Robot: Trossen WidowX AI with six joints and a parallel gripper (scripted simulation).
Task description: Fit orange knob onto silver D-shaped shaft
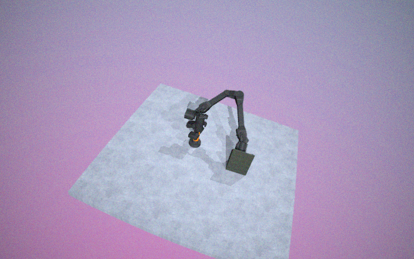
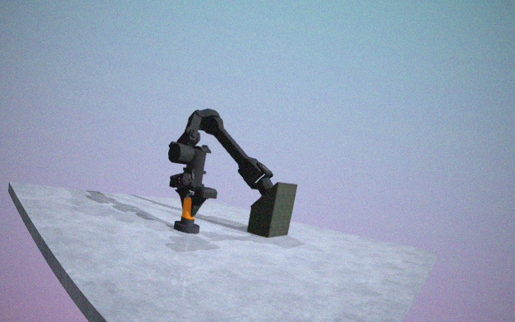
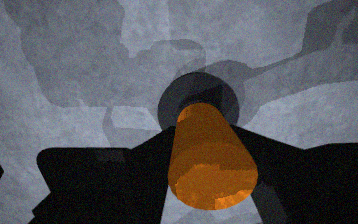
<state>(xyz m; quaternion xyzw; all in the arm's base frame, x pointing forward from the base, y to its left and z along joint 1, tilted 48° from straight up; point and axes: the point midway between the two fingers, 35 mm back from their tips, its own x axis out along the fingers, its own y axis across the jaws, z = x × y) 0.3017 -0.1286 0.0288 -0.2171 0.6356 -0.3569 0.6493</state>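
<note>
My gripper tip is 3 cm below the orange knob. The rest, counted from my gripper tip: round pedestal 2 cm below.
</note>
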